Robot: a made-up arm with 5 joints. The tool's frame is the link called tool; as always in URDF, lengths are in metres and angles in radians. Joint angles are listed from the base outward.
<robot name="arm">
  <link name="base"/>
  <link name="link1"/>
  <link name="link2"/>
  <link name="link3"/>
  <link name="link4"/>
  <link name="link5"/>
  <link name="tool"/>
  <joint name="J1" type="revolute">
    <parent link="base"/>
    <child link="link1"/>
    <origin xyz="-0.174 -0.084 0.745" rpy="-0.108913 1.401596 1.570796"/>
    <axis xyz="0 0 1"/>
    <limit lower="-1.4" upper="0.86"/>
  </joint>
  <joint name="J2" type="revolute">
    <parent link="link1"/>
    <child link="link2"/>
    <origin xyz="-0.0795 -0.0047 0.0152" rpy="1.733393 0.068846 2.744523"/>
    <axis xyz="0 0 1"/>
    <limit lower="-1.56" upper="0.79"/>
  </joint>
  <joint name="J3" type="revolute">
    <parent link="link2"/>
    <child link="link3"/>
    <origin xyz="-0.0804 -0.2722 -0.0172" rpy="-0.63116 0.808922 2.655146"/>
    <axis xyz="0 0 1"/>
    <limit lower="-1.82" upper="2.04"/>
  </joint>
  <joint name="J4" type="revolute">
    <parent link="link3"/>
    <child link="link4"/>
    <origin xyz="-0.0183 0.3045 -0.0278" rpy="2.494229 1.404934 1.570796"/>
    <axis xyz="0 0 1"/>
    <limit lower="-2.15" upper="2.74"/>
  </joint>
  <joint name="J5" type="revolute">
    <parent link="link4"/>
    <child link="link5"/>
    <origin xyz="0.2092 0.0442 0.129" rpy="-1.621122 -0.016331 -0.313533"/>
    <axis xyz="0 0 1"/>
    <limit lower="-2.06" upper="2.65"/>
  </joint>
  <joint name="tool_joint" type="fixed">
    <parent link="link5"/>
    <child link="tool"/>
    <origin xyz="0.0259 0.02 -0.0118" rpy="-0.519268 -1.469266 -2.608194"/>
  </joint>
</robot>
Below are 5 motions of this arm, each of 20 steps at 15 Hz.
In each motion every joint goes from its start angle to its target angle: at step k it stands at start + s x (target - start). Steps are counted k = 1, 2, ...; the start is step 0. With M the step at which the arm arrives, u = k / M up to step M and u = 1 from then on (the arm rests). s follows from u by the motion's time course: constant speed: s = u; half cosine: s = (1 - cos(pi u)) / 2; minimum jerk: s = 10 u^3 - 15 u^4 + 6 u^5.
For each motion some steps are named. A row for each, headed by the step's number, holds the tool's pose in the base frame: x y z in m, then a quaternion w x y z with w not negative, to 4 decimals.
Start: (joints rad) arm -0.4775 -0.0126 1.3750 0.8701 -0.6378
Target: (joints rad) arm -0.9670 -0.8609 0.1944 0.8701 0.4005
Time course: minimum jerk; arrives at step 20
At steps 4, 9, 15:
4: -0.1726 -0.7091 0.8952 0.8273 0.1314 0.2593 -0.4806
9: 0.0845 -0.6653 0.8714 0.9253 0.2595 0.1627 -0.2236
15: 0.3097 -0.3856 1.0026 0.8929 0.3945 0.0771 0.2030

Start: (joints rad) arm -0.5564 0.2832 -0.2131 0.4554 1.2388
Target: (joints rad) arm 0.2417 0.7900 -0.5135 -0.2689 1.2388
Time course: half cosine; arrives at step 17
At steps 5, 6, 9, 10, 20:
5: 0.0727 -0.4450 1.1449 0.8845 0.4595 -0.0686 0.0423
6: 0.0834 -0.4311 1.1446 0.8940 0.4415 -0.0580 0.0493
9: 0.1236 -0.3796 1.1369 0.9198 0.3830 -0.0118 0.0843
10: 0.1379 -0.3613 1.1318 0.9256 0.3651 0.0070 0.0995
20: 0.1946 -0.2861 1.0977 0.9308 0.3072 0.0952 0.1736

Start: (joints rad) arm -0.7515 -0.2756 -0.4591 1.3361 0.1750
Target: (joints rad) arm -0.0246 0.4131 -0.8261 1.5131 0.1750
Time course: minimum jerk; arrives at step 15
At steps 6, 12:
6: 0.3216 -0.2470 0.9383 0.8721 -0.0749 0.4512 0.1739
12: 0.3145 -0.2593 0.7583 0.6858 -0.2196 0.6895 0.0775

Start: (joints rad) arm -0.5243 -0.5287 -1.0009 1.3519 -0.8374
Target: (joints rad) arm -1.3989 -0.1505 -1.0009 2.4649 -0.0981
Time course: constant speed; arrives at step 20
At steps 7, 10, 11, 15, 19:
7: 0.2031 0.0326 0.9548 0.6205 -0.6059 0.2534 0.4285
10: 0.1999 -0.0072 0.9686 0.6471 -0.6004 0.3270 0.3374
11: 0.1978 -0.0224 0.9734 0.6568 -0.5943 0.3499 0.3050
15: 0.1815 -0.0921 0.9935 0.6969 -0.5480 0.4307 0.1688
19: 0.1491 -0.1720 1.0107 0.7332 -0.4678 0.4926 0.0290

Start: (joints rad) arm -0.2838 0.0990 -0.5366 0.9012 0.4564
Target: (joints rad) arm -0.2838 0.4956 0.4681 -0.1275 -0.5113
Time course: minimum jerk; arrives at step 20
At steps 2, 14, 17, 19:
2: 0.3078 -0.3082 0.9599 0.9243 0.0989 0.3496 0.1168
14: -0.0834 -0.4763 1.2027 0.8846 -0.3026 -0.1305 -0.3300
17: -0.1577 -0.4472 1.2098 0.8016 -0.3822 -0.1775 -0.4242
19: -0.1706 -0.4403 1.2098 0.7835 -0.3963 -0.1848 -0.4415

